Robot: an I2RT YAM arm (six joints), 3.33 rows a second.
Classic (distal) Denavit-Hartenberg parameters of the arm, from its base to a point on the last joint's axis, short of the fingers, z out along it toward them. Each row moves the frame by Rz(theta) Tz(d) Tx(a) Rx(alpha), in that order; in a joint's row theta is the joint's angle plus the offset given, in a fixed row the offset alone. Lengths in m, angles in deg.
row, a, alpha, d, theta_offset
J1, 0.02, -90, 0.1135, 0
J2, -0.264, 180, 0, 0
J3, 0.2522, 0, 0, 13.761
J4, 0.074, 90, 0, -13.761
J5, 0, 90, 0, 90
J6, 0, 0, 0.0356, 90
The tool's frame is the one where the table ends.
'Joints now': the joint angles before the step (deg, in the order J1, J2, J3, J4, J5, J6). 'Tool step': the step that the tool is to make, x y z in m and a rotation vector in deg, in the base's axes. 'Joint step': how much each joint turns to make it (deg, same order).
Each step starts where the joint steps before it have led.
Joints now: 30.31, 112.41, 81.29, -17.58, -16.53, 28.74
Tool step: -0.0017, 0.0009, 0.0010, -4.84, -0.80, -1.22
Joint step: 0.59, 0.10, 1.14, -3.21, 4.66, -1.62
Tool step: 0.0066, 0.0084, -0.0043, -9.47, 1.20, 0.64
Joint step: 0.99, 4.04, 6.68, -9.24, 6.25, -4.13
